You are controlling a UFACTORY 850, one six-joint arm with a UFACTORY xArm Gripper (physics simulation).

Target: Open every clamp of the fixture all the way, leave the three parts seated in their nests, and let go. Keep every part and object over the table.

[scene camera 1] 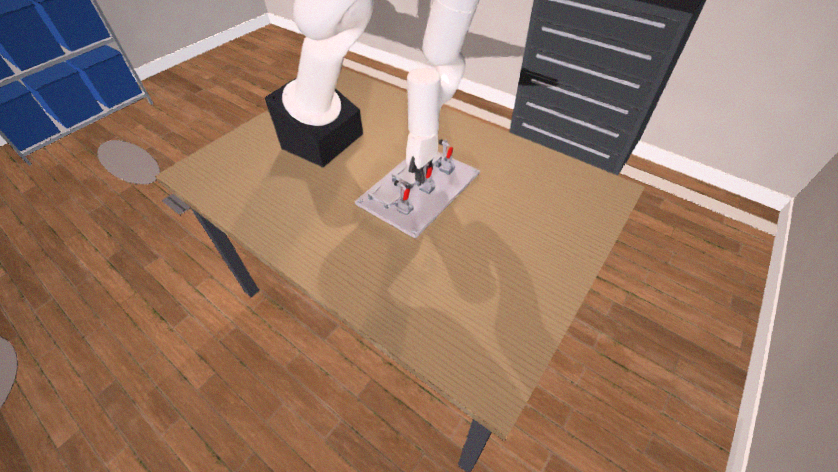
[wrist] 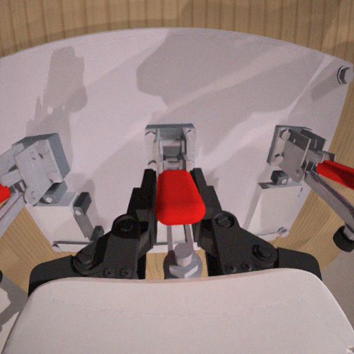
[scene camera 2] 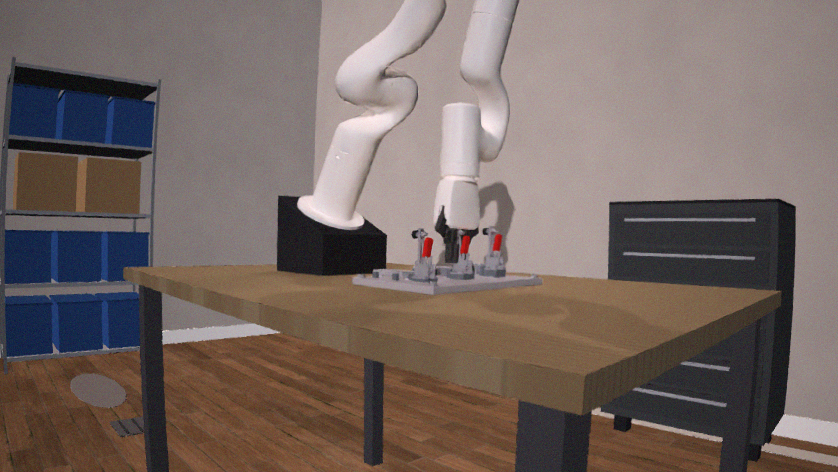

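Observation:
The fixture's pale plate [scene camera 1: 415,225] [scene camera 2: 433,287] [wrist: 115,65] lies on the table with three red-handled clamps in a row. In the wrist view my gripper [wrist: 172,185] is shut on the middle clamp's red handle [wrist: 180,200]. The left clamp [wrist: 37,165] and right clamp [wrist: 300,150] have their arms raised off the parts, with red handles standing up in the scene views. The middle clamp's arm also stands up toward the gripper. A pale part [wrist: 62,217] and another pale part [wrist: 272,207] sit in the outer nests. The middle part is mostly hidden by the gripper.
The table [scene camera 1: 498,234] [scene camera 2: 351,316] carries the fixture and the black robot base [scene camera 1: 322,137] [scene camera 2: 328,249]. The outer clamps stand close on both sides of the fingers. A dark drawer cabinet [scene camera 1: 580,87] [scene camera 2: 691,234] stands behind the table, and a shelf rack [scene camera 2: 157,175] stands at the left.

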